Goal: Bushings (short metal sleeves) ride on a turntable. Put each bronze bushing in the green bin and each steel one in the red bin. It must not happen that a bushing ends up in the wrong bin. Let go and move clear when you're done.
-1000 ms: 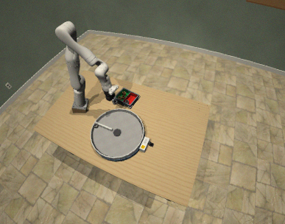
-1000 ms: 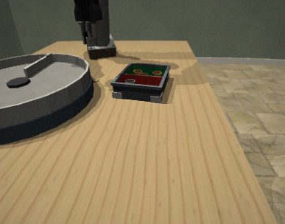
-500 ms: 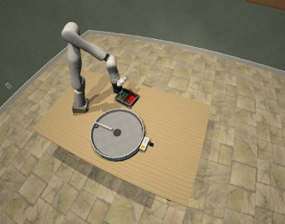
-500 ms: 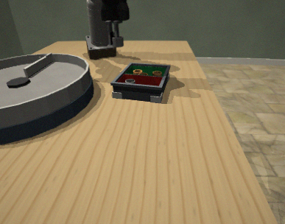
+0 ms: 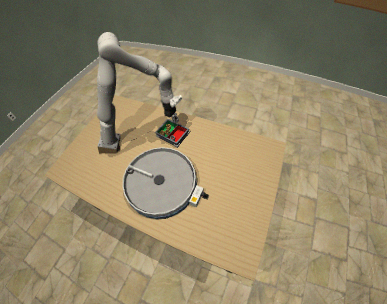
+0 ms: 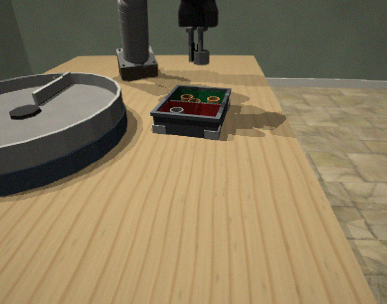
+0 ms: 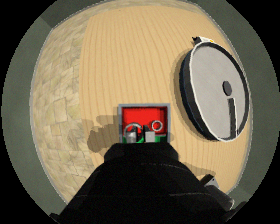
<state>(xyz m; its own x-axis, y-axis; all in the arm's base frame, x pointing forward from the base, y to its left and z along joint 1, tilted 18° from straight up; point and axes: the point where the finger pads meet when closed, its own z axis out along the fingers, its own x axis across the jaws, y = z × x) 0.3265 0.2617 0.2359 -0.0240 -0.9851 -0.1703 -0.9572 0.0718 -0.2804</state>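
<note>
Now: hand 140 mm above the bin, 30 mm past it and 10 mm to the left of it. Round my hand: grey turntable 360 mm to the right, 110 mm below, 110 mm ahead.
</note>
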